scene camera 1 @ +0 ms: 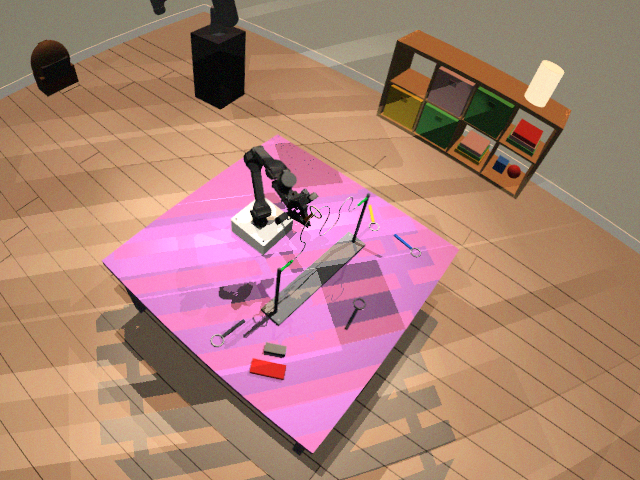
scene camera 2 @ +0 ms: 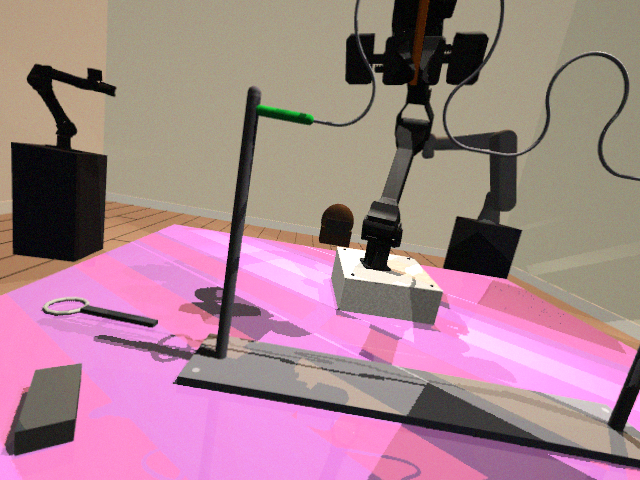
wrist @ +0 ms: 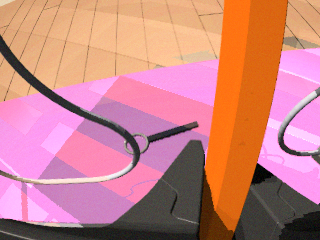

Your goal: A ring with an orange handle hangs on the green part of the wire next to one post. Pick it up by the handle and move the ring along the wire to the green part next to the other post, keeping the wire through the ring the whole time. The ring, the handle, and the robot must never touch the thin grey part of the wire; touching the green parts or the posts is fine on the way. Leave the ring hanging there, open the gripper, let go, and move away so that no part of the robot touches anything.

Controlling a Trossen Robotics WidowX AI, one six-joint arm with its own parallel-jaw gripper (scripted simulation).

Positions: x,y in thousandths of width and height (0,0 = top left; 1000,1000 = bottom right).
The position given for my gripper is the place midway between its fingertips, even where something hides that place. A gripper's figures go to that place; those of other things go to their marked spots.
Labels:
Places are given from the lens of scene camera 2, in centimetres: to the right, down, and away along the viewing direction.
my gripper (scene camera 2: 652,155): 12, -20, 40
grey block (scene camera 2: 77,868): -25, 16, 30

